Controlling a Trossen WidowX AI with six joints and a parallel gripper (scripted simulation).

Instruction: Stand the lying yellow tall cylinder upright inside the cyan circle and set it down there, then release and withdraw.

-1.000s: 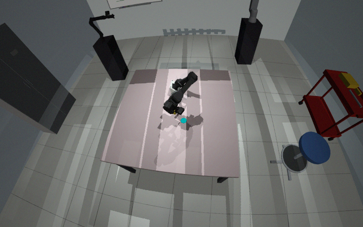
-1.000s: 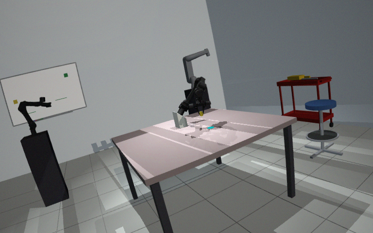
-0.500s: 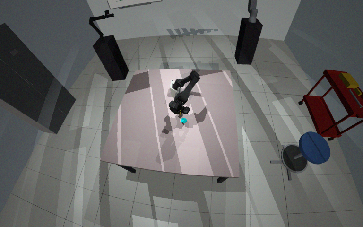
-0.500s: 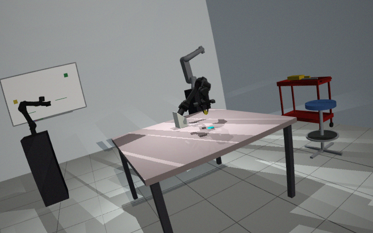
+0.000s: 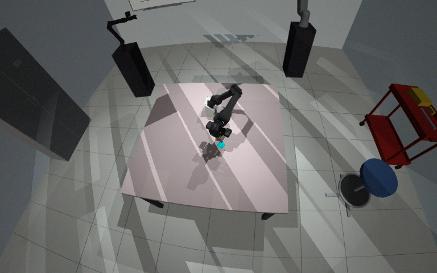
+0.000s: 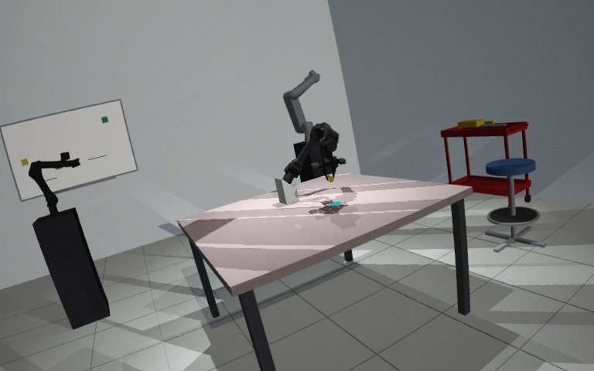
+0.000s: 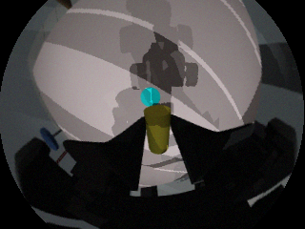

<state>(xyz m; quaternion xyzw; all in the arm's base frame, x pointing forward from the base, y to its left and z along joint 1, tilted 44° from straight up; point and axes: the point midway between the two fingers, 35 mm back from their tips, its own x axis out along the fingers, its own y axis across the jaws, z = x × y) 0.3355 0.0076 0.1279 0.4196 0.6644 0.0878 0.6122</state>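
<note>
My gripper tip is 140 mm above the cyan circle. Round my gripper tip: yellow tall cylinder: 20 mm behind, 10 mm to the left.
</note>
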